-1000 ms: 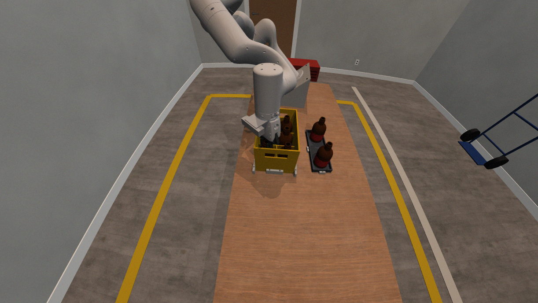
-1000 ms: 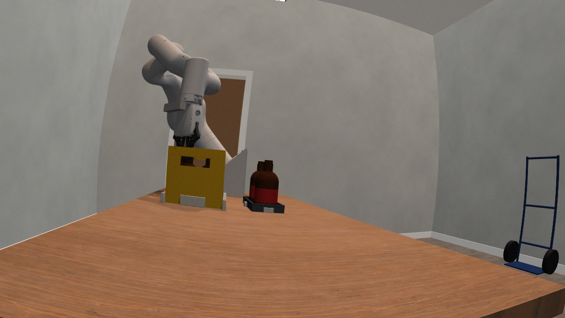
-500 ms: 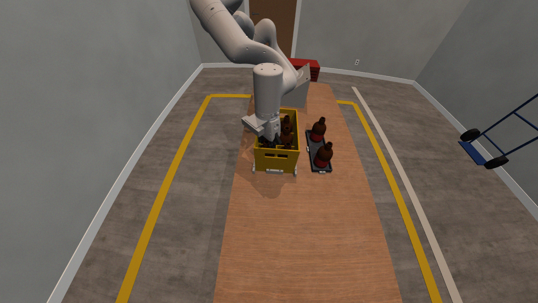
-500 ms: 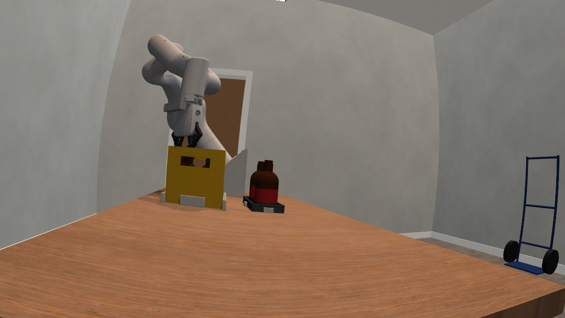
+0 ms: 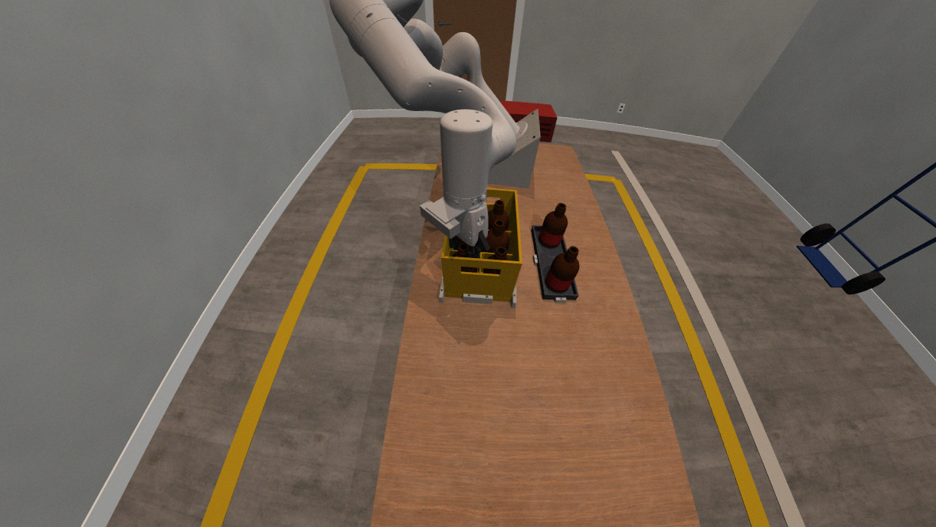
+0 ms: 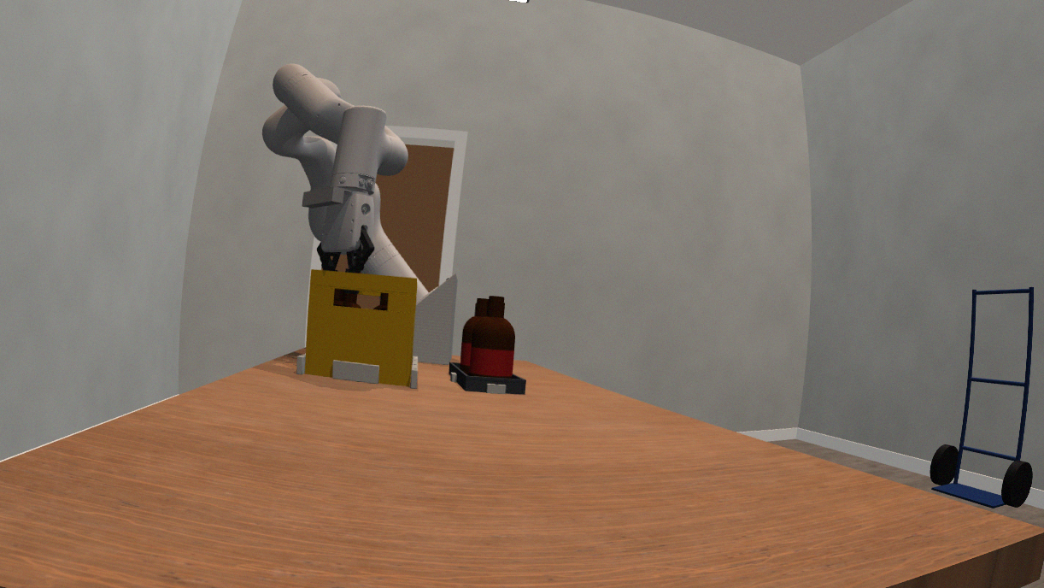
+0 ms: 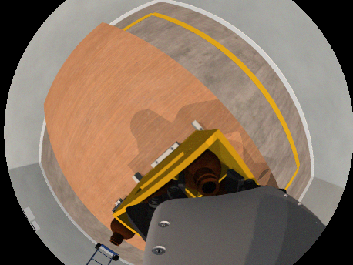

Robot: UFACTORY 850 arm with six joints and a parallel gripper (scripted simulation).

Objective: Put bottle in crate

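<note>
My hand is 9 cm past the yellow crate, 4 cm to the right of it and 8 cm above it.
</note>
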